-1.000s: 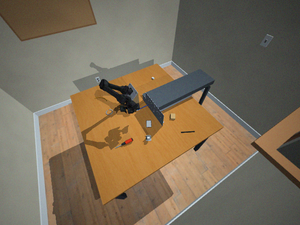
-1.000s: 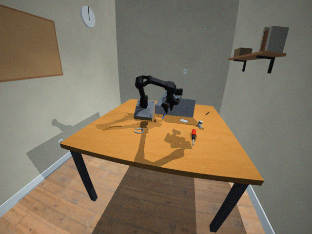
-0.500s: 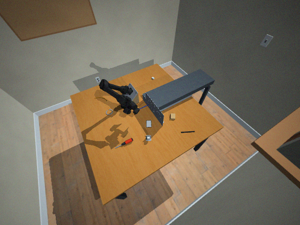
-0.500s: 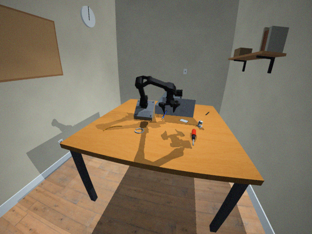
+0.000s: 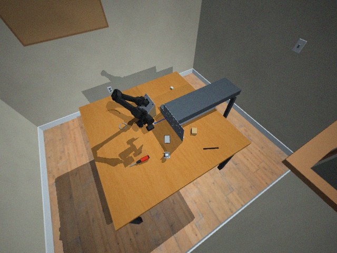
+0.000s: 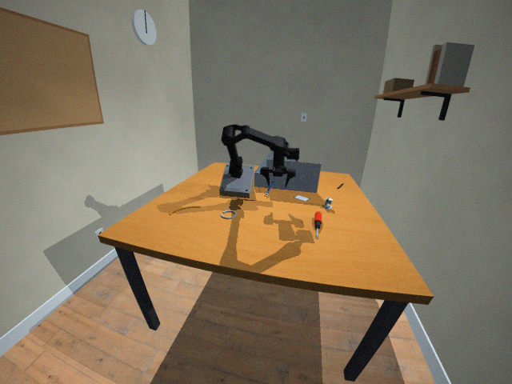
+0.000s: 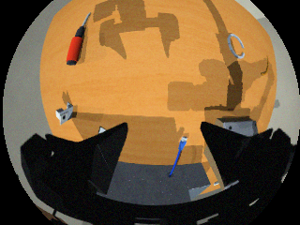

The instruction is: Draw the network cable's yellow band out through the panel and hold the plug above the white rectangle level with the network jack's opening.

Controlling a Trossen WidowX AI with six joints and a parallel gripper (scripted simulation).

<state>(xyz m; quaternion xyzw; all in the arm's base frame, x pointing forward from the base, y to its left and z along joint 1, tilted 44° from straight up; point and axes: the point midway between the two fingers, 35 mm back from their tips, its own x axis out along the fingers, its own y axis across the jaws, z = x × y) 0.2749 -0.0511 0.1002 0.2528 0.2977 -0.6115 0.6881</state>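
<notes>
Right now my hand is 7 cm past the plug, 10 cm to the right of it and 12 cm above it. The rest, counted from my hand: wooden block: 19 cm ahead, 40 cm to the left, 13 cm below; red screwdriver: 23 cm ahead, 19 cm to the right, 13 cm below; white rectangle: 14 cm ahead, 13 cm to the left, 14 cm below.
</notes>
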